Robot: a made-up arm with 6 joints.
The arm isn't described. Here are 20 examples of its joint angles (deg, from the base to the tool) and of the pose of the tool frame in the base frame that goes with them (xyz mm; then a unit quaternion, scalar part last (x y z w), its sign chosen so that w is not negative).
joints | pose
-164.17 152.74 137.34 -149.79 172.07 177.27 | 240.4 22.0 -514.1 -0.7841 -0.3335 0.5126 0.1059
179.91 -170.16 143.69 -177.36 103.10 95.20 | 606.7 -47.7 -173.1 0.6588 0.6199 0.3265 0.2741
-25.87 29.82 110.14 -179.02 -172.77 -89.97 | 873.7 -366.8 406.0 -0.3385 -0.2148 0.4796 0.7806
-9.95 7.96 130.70 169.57 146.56 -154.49 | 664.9 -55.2 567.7 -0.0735 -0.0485 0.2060 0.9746
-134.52 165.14 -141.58 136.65 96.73 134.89 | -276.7 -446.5 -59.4 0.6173 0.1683 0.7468 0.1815
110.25 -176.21 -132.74 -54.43 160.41 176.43 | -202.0 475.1 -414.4 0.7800 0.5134 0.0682 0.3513
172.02 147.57 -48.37 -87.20 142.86 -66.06 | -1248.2 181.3 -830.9 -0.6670 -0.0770 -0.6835 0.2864
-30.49 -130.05 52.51 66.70 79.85 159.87 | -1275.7 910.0 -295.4 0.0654 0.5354 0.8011 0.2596
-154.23 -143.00 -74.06 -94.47 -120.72 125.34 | 174.6 -62.8 -1284.7 0.5022 0.2533 0.3079 0.7673
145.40 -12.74 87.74 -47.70 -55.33 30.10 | -568.2 259.8 1353.1 -0.3283 -0.2264 0.8938 0.2051
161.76 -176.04 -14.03 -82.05 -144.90 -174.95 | -99.1 -78.0 -1590.2 0.2139 -0.2110 0.5175 0.8012
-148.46 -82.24 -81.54 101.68 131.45 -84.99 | 1060.3 509.1 -480.5 0.4457 -0.0689 0.2473 0.8576
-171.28 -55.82 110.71 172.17 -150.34 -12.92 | 185.4 -16.7 1056.7 -0.1331 0.9658 0.0379 0.2194
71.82 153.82 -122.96 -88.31 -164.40 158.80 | 178.9 790.0 -134.8 0.9547 0.0031 -0.2163 0.2046
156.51 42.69 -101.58 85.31 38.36 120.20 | 47.1 -140.1 1306.9 0.4423 0.2830 -0.1462 0.8384
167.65 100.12 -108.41 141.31 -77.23 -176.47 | -893.2 202.7 790.3 -0.4978 0.2965 0.7569 0.3023
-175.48 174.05 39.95 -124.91 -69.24 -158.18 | 426.8 -90.5 -1536.8 -0.4779 0.5185 -0.7087 0.0221
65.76 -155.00 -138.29 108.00 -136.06 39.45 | 127.6 254.8 -491.2 0.8484 -0.1451 0.2871 0.4204
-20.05 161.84 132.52 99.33 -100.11 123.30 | -409.4 105.5 -467.6 0.5387 0.4163 -0.5149 0.5209
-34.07 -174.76 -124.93 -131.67 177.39 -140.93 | 473.9 -262.8 -495.8 -0.1757 -0.8387 -0.1766 0.4843
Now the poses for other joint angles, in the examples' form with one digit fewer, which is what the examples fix.
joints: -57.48 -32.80 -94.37 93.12 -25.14 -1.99
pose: -666 1064 397 -0.810 -0.328 0.315 0.369
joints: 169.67 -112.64 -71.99 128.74 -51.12 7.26
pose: 867 -151 -1140 -0.251 0.877 0.193 0.361
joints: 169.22 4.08 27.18 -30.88 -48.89 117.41
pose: -484 3 1885 0.090 0.208 -0.732 0.642
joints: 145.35 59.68 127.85 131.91 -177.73 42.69
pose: -644 386 -105 -0.053 -0.011 0.469 0.882
